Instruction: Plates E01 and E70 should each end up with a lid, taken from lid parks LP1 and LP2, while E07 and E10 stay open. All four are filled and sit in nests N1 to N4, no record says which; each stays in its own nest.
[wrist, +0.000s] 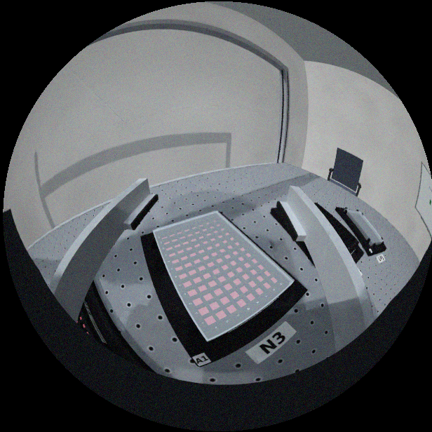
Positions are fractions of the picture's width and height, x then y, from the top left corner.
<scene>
my gripper: 0.50, 0.44
clear lid: 0.52, 0.65
black nest n3: 0.42, 0.74
black nest n2: 0.26, 0.77
n3 label: 0.61, 0.81
</scene>
